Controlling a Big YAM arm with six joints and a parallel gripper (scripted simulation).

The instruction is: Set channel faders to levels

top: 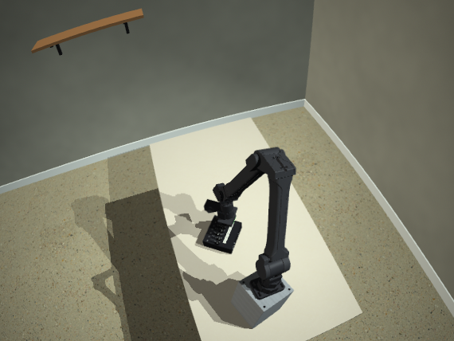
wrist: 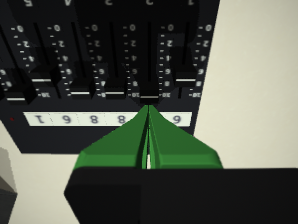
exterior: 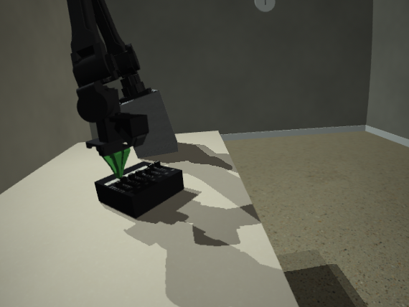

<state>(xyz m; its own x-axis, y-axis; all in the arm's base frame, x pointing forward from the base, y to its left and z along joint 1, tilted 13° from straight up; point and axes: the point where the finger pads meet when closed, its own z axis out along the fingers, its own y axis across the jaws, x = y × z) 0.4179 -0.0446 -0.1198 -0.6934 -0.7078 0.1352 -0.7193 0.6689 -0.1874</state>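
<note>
My gripper is now 10 mm short of the channel 2 fader and 10 mm to the right of it. From my hand the other things lie so: master fader cap: 70 mm behind, 90 mm to the left; then channel 1 fader cap: 40 mm ahead, 10 mm to the left.
</note>
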